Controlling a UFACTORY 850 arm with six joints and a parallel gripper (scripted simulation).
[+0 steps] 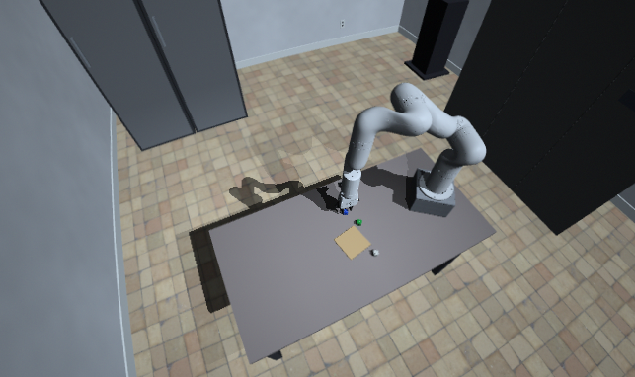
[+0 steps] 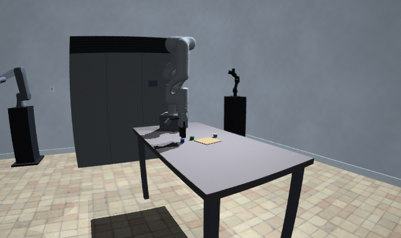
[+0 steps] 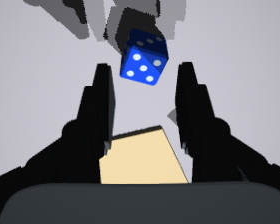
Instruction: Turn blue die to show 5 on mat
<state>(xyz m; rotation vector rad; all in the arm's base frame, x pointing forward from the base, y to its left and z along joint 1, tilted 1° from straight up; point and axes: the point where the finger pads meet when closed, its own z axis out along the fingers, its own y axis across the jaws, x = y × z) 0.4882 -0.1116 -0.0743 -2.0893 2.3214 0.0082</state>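
Now: the blue die 4 cm below my hand. Also, from my hand: white die: 3 cm behind, 28 cm to the left, 4 cm below; green die: 4 cm behind, 9 cm to the left, 4 cm below; mat: 5 cm ahead, 17 cm to the left, 5 cm below.
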